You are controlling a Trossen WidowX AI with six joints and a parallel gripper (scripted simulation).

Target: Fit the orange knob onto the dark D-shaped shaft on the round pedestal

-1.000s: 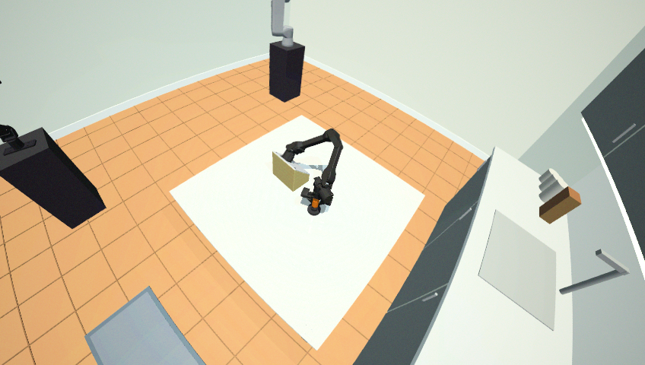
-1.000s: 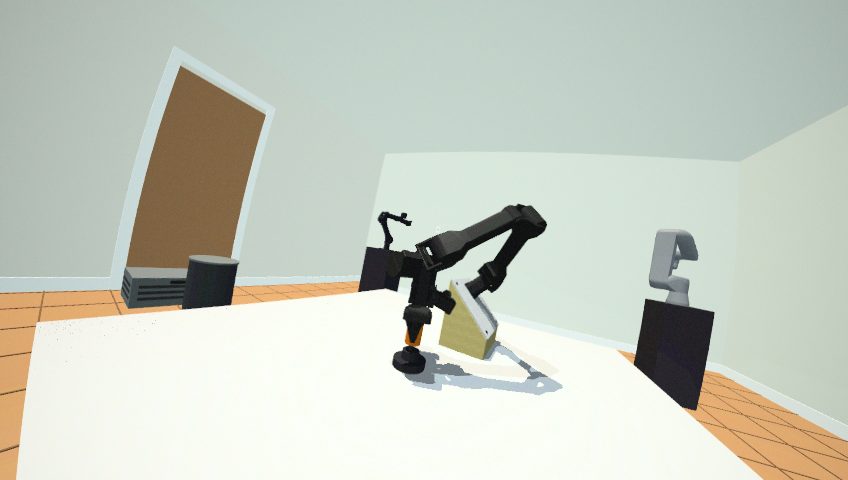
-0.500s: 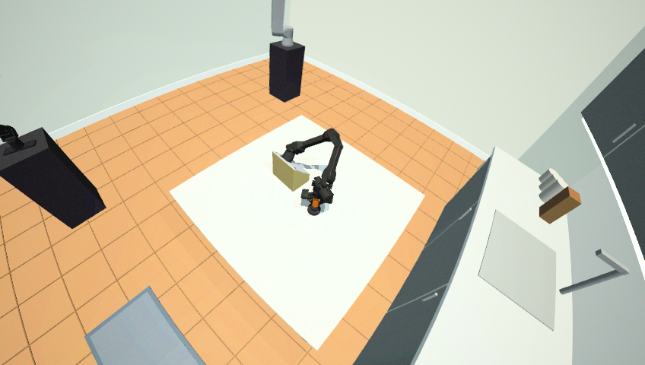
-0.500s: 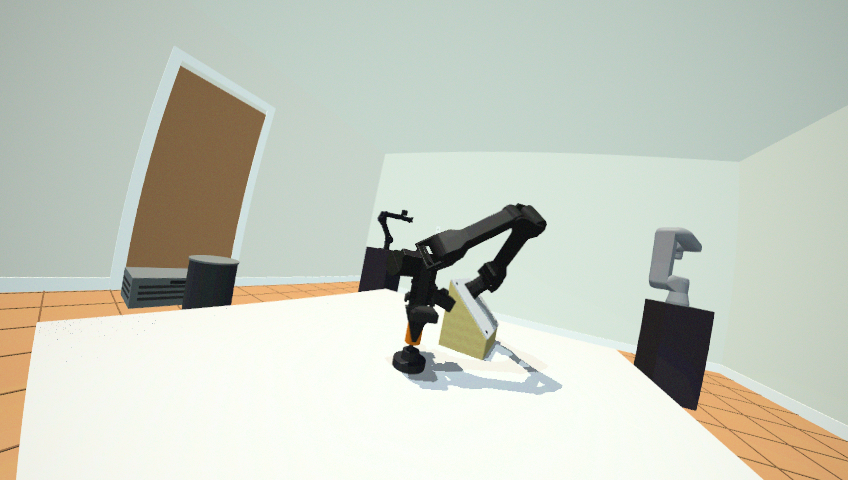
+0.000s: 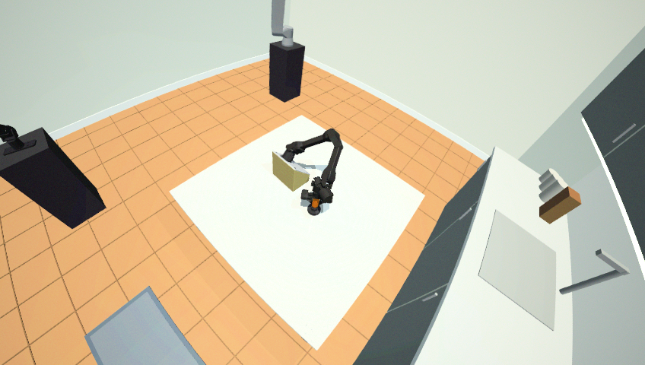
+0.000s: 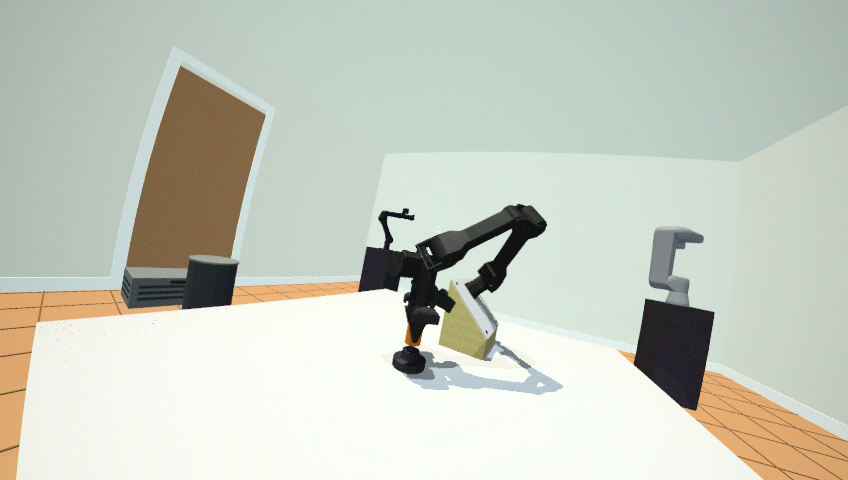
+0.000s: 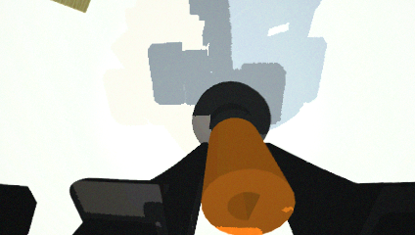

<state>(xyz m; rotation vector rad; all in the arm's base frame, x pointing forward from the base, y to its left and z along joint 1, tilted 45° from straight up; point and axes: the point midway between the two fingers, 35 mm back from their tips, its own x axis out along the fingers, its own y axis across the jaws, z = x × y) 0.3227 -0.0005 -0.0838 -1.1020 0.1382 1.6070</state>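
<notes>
My gripper tip is now 2 cm below the orange knob. Round my gripper tip: dark round pedestal (4 cm below).
</notes>
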